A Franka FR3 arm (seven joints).
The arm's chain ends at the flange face. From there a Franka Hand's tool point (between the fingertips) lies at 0.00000 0.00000 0.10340 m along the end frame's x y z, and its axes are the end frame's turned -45 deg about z.
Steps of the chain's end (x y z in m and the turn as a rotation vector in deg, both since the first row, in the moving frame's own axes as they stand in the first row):
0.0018 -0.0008 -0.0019 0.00 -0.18 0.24
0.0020 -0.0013 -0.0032 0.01 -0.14 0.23
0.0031 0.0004 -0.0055 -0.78 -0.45 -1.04
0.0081 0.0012 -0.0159 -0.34 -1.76 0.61
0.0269 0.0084 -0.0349 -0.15 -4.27 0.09
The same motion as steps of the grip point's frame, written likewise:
0.0016 0.0005 -0.0019 0.13 -0.13 0.24
0.0022 0.0003 -0.0032 0.11 -0.09 0.23
0.0003 0.0029 -0.0055 -0.23 -0.87 -1.04
0.0022 0.0048 -0.0160 1.00 -1.48 0.61
0.0075 0.0197 -0.0352 2.91 -3.13 0.09

